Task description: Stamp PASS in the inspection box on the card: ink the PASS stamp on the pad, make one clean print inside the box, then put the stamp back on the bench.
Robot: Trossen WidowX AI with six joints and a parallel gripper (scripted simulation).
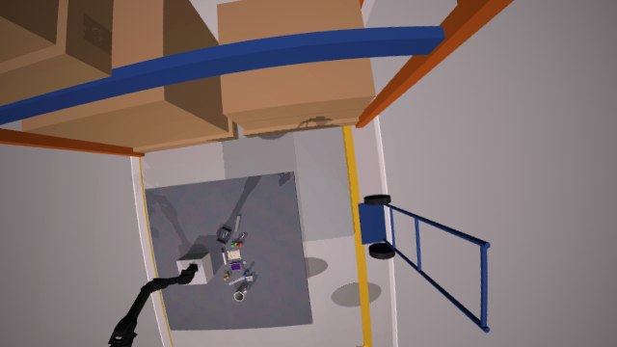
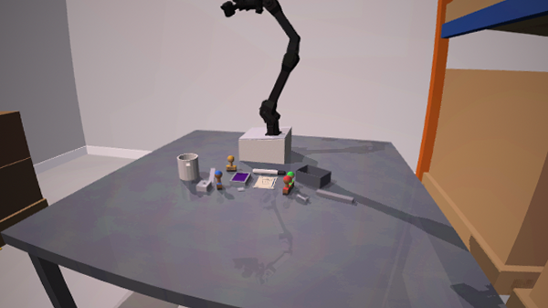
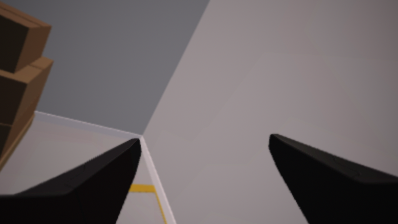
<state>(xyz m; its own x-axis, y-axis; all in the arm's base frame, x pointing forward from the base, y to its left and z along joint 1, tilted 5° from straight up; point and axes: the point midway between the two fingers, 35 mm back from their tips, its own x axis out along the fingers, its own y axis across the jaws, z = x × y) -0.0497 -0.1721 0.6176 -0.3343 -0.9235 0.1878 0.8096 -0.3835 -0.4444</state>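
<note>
Right now the green-knobbed stamp is 71 cm below my gripper tip, 41 cm to the left of it and 34 cm ahead of it. Round my gripper tip: white mug: 69 cm below, 39 cm ahead, 1 cm to the left; orange-knobbed stamp: 71 cm below, 26 cm ahead, 14 cm to the left; marker: 72 cm below, 31 cm to the left, 24 cm ahead.
</note>
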